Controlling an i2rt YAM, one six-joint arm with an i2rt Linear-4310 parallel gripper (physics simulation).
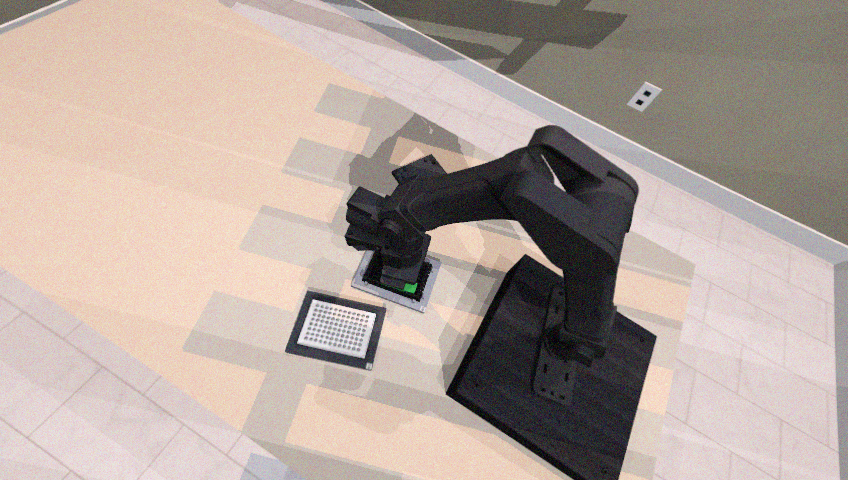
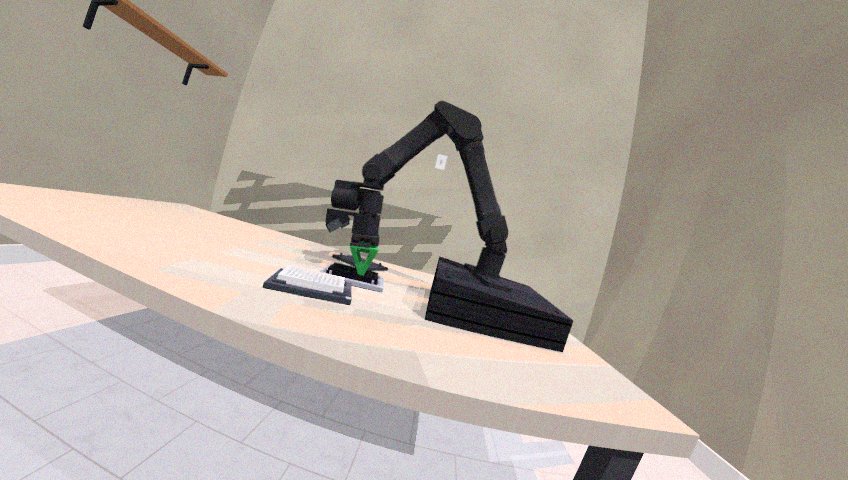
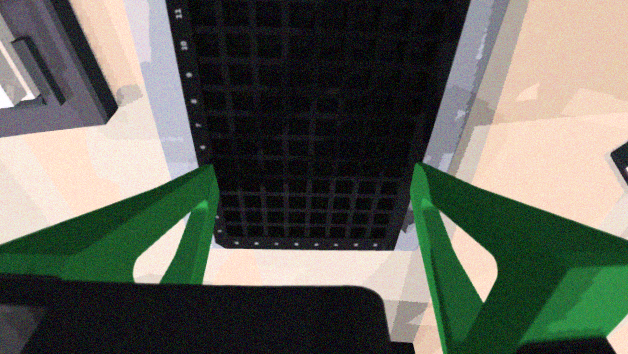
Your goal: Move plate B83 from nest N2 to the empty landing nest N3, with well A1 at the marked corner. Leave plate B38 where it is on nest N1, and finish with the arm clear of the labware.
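A black well plate lies on the light grey nest. My gripper is open, pointing down, with one green fingertip at each long side of the black plate, near its low-numbered end. Whether the tips touch it cannot be told. A white well plate sits on a dark nest. Another dark nest is partly hidden by the arm; no plate shows on its visible part. Plate and nest names are not readable.
The arm's black base box stands to the right of the nests. The white plate's nest lies close to the light grey nest, on the side away from the partly hidden nest. Striped shadows cross the table.
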